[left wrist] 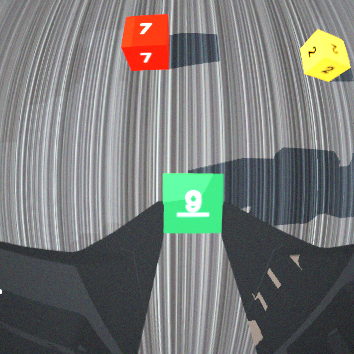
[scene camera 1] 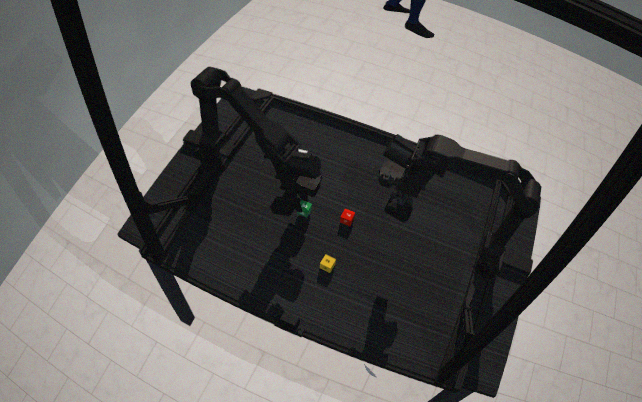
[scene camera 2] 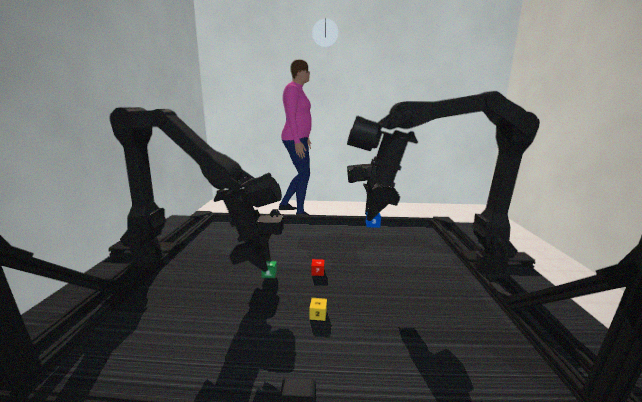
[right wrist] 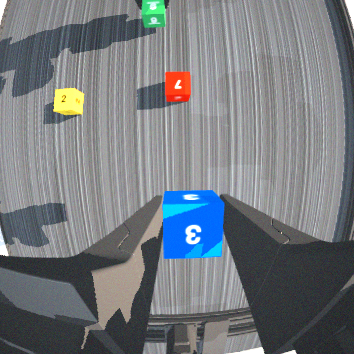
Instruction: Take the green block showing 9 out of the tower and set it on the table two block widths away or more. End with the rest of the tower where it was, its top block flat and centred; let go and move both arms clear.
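Frame: origin at the left arm's base, x up, y ahead, z left, level; centimetres.
Seen in the pictures: left gripper, fingertip midpoint: (left wrist: 191, 208) (scene camera 1: 303, 207) (scene camera 2: 267, 267) (right wrist: 153, 7); right gripper, fingertip midpoint: (scene camera 2: 367, 217) (right wrist: 191, 201); left arm's base at its link origin: (scene camera 1: 211, 163) (scene camera 2: 147, 260); right arm's base at its link origin: (scene camera 1: 485, 270) (scene camera 2: 490, 270) (right wrist: 180, 332).
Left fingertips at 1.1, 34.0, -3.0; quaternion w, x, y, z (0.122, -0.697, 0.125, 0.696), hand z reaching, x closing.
Observation:
Offsets run from my left fingertips to a thing's top centre, as dx, dy, dz. Level surfaces: height alone.
The green block showing 9 @(+0.9, +0.4, +0.0) (scene camera 1: 306, 208) (scene camera 2: 271, 270) (left wrist: 193, 220) (right wrist: 153, 14) is between the fingers of my left gripper (scene camera 1: 301, 207) (scene camera 2: 268, 269) (left wrist: 191, 208), which is shut on it. The block is upright and low over the table; whether it touches the table, I cannot tell. A red block showing 7 @(-0.1, +12.6, +3.3) (scene camera 1: 347, 217) (scene camera 2: 318, 267) (left wrist: 146, 42) (right wrist: 178, 86) stands flat on the table, apart from the green one, with no block on top. My right gripper (scene camera 2: 373, 217) (right wrist: 191, 201) is shut on a blue block showing 3 @(+13.8, +26.1, +3.5) (scene camera 2: 373, 221) (right wrist: 193, 235) and holds it above the table.
A yellow block showing 2 @(-0.1, +13.5, -13.2) (scene camera 1: 327, 263) (scene camera 2: 318, 309) (left wrist: 326, 56) (right wrist: 68, 101) stands alone on the table @(dx -3.0) (scene camera 1: 425, 280), nearer the front in scene camera 2. Dark frame posts rise at the table's corners. A person (scene camera 2: 297, 120) stands beyond the far edge.

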